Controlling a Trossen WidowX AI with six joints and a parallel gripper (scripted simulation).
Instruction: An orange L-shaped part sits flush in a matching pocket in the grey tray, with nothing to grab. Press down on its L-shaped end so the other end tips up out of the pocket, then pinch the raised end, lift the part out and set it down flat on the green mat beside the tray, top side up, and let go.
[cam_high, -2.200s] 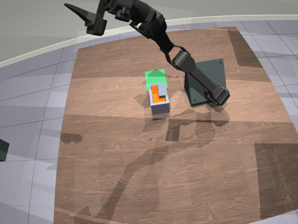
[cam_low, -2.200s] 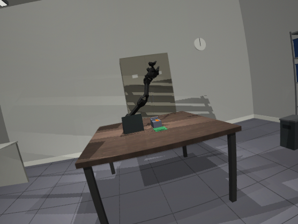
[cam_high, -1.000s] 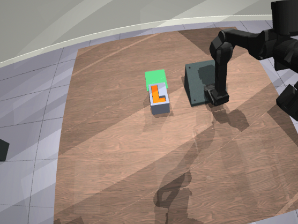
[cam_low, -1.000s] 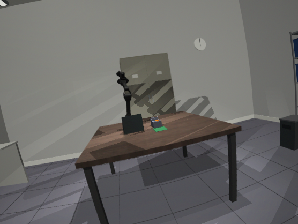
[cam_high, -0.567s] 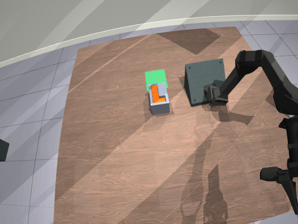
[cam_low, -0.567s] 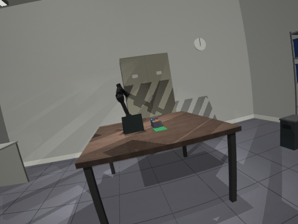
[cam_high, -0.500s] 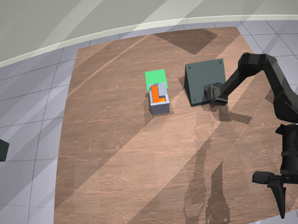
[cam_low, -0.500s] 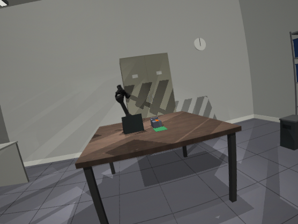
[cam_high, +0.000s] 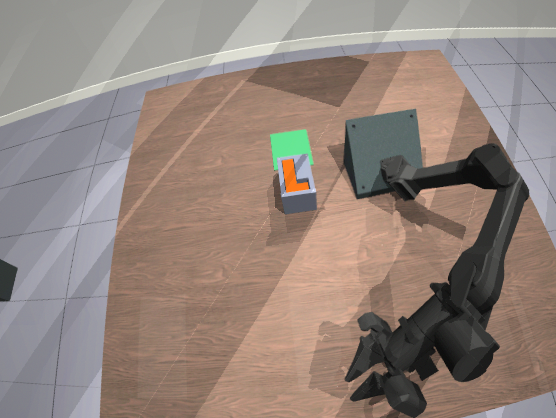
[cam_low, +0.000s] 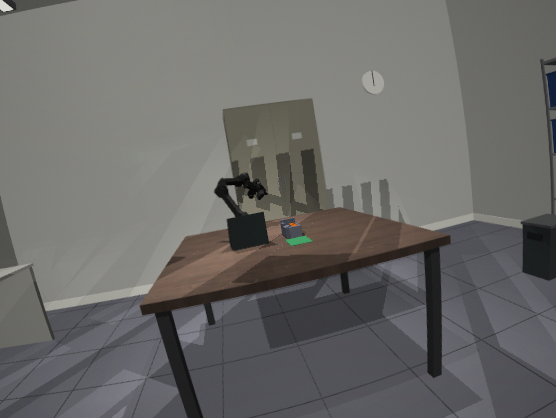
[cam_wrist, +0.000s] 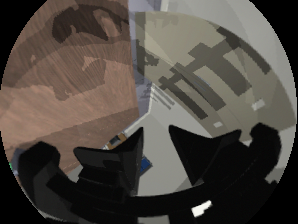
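Right now my gripper tip is 30 mm past the orange L-shaped part, 540 mm to the left of it and 190 mm above it. Round my gripper tip: green mat (50 mm behind, 700 mm to the right, 250 mm below).
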